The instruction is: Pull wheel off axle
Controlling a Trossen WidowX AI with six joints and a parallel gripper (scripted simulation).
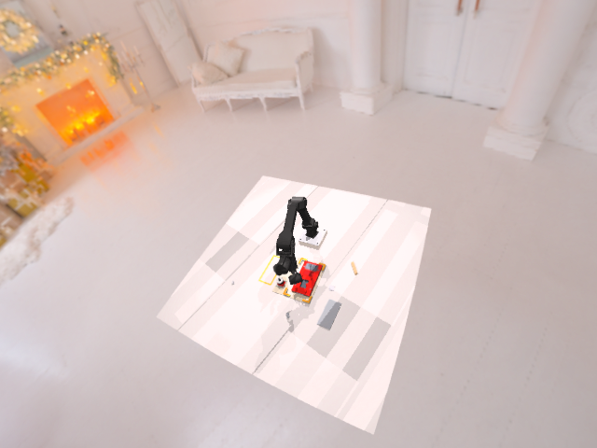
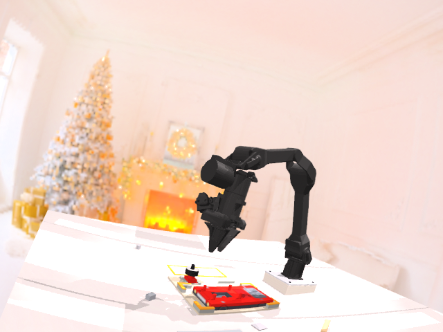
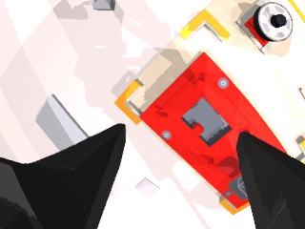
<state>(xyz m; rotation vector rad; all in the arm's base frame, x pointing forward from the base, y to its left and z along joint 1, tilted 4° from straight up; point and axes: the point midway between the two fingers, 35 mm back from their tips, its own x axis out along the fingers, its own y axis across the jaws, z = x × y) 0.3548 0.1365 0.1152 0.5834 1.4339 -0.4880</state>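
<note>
Now: the wheel 110 mm to the right of my gripper tip, 100 mm below it and 10 mm ahead of it. From my gripper tip the other things lie so: grey plate 210 mm to the left, 140 mm below, 30 mm ahead; wooden peg 260 mm behind, 200 mm to the left, 130 mm below; dark axle 110 mm to the right, 110 mm below, 10 mm ahead.
</note>
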